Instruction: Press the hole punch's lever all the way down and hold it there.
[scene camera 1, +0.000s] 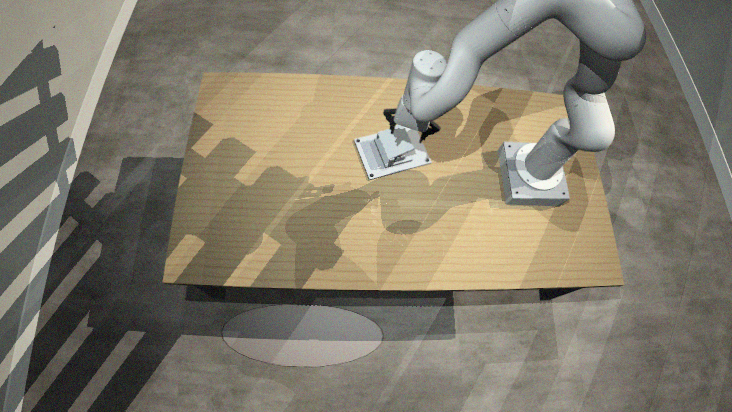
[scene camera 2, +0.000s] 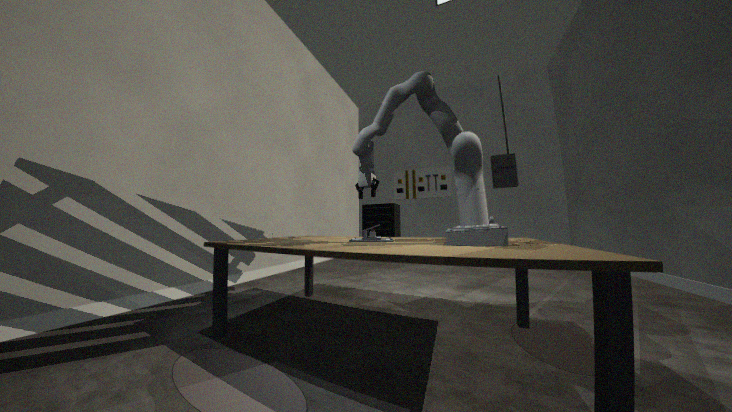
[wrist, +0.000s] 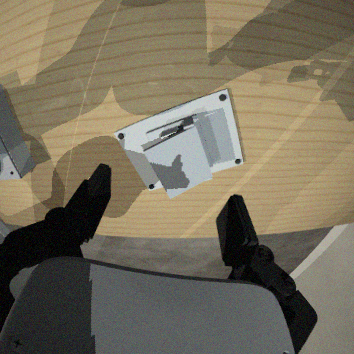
Note:
I see my gripper (scene camera 1: 406, 134), a flat grey lever (scene camera 1: 396, 144) and a flat base plate (scene camera 1: 369, 154).
The flat grey lever shows as well in the wrist view (wrist: 179, 161). My gripper is seen too in the wrist view (wrist: 168, 194). The flat base plate shows as well in the wrist view (wrist: 213, 110).

